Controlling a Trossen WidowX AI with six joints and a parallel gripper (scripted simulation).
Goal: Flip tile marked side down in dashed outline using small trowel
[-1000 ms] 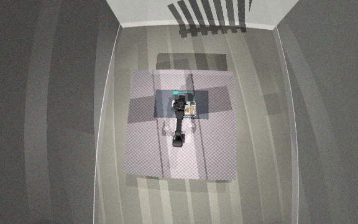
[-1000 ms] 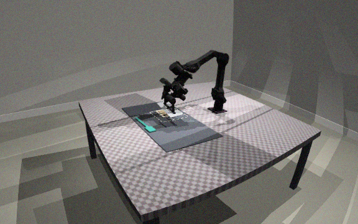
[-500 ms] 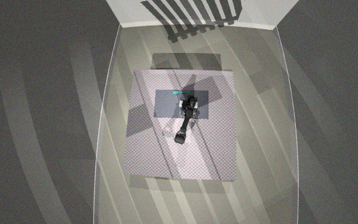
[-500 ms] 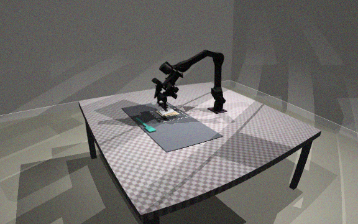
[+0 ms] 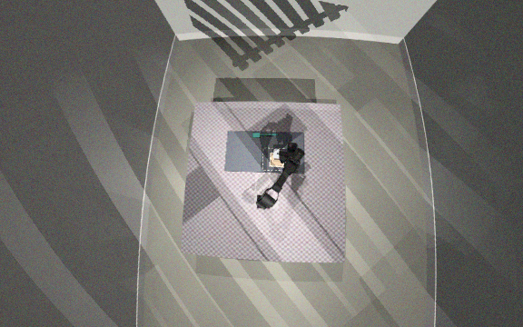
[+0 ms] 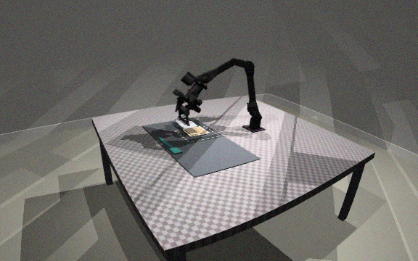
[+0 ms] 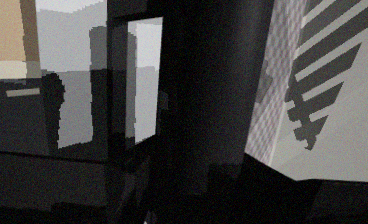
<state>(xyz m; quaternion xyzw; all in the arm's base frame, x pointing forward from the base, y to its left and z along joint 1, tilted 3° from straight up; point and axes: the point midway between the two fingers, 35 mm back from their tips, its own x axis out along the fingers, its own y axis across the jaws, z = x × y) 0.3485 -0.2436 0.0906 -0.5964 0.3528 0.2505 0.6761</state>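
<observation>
Now: the tile 100 mm to the left of my gripper tip, 80 mm below it and 50 mm behind it. From my gripper tip the other things lie so: dark mat 190 mm to the left, 110 mm below, 30 mm ahead; then slim teal tool 190 mm to the left, 170 mm ahead, 80 mm below.
</observation>
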